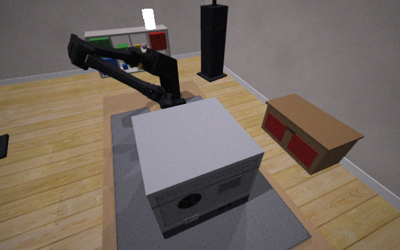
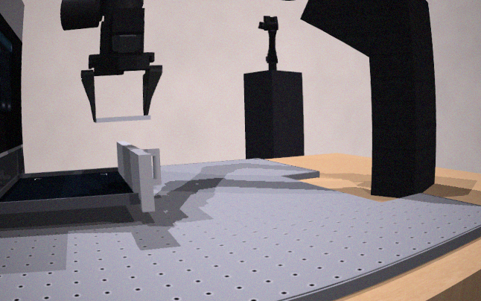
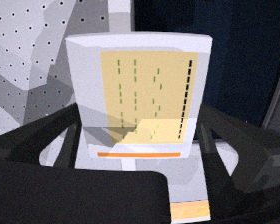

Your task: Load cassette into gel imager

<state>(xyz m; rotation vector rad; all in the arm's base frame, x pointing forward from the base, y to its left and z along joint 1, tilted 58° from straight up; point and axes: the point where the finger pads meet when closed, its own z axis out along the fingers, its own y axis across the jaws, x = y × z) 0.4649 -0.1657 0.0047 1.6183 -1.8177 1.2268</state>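
Now: hand 10 cm short of the drawer, 2 cm to the left of it and 8 cm above it. Round my hand: finished cassette (1 cm to the right, 1 cm below).
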